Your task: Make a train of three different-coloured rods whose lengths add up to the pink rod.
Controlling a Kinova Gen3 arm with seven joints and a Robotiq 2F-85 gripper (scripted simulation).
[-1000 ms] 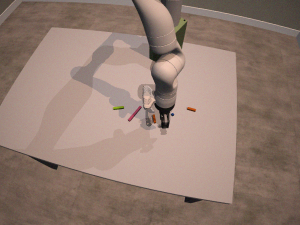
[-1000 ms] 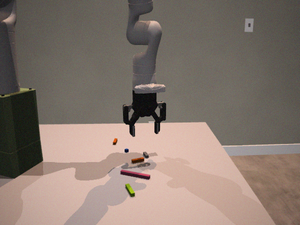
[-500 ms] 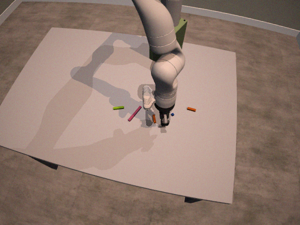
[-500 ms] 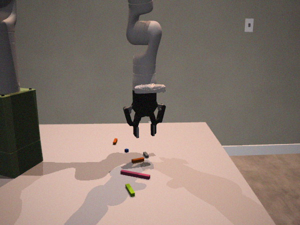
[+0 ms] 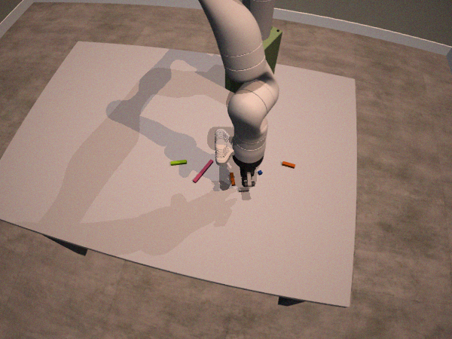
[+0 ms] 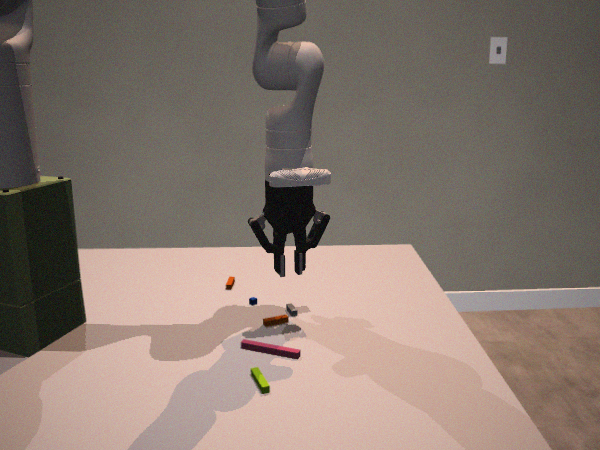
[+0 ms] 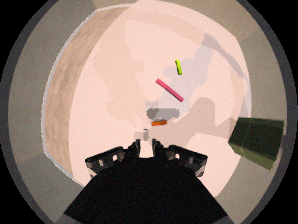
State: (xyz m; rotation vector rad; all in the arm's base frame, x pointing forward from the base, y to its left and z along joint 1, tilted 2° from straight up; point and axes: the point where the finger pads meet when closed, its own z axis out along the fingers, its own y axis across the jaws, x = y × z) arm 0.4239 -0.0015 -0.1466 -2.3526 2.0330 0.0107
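My hand is 80 mm above the grey rod. The rest, counted from my hand: pink rod: 130 mm to the right, 80 mm below, 50 mm behind; then lime rod: 210 mm to the right, 80 mm below, 70 mm behind; then blue rod: 80 mm below, 60 mm behind, 50 mm to the left.
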